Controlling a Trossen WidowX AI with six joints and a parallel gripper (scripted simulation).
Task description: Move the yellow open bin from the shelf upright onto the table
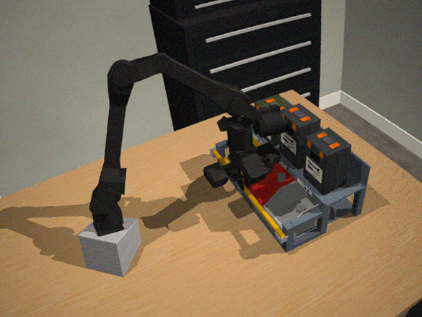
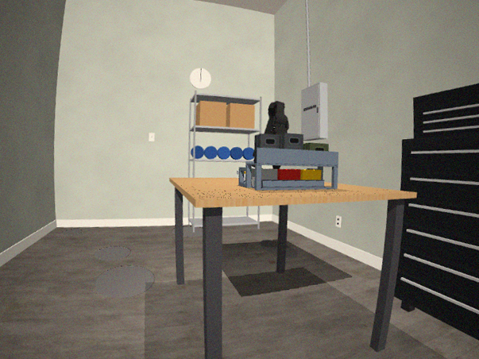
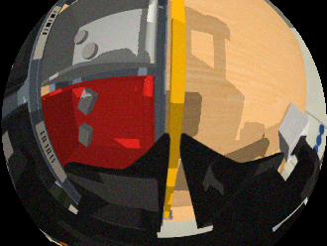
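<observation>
The long yellow strip lies 30 mm below my hand. Also, from my hand: red bin 90 mm ahead, 50 mm below, 10 mm to the right; then grey bin 120 mm to the right, 80 mm ahead, 50 mm below; then yellow open bin 110 mm to the left, 90 mm ahead, 50 mm below.
</observation>
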